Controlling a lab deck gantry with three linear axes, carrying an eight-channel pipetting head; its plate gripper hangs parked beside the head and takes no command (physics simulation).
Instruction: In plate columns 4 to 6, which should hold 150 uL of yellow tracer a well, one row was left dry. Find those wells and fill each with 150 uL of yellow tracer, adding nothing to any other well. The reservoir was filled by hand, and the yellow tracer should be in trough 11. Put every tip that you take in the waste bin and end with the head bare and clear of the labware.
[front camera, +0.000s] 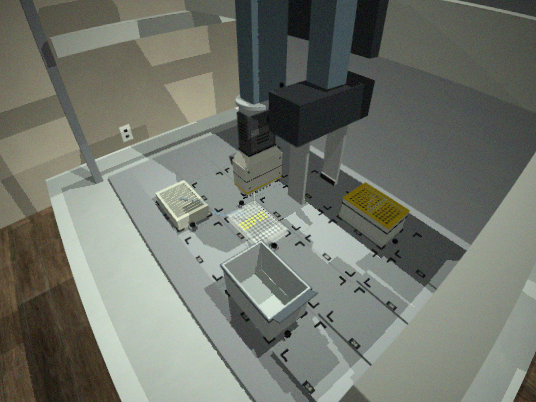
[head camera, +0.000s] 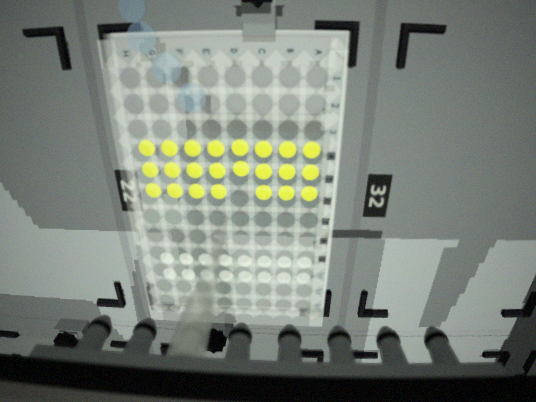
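Note:
The plate (front camera: 274, 228) (head camera: 210, 42) shows yellow wells in columns 4 to 6. Columns 4 and 5 are yellow in all eight rows; in column 6, well D6 (head camera: 240, 198) looks grey and dry. The pipetting head (front camera: 257, 170) is above the plate's far side, with one pale tip (head camera: 199, 312) on the third nozzle from the left; I see no yellow in it. The other seven nozzles are bare. The reservoir (front camera: 192, 217) stands left of the plate; its trough contents are not readable. The waste bin (front camera: 250, 307) is nearer the camera. My plate gripper (front camera: 314, 190) hangs open and empty.
A yellow-topped tip rack (front camera: 365, 225) stands at the right. A dark gripper body (front camera: 320, 107) hangs beside the head. Small black locating marks and knobs dot the deck. Pale blue see-through discs (head camera: 166, 68) overlie the plate's upper left in the head view.

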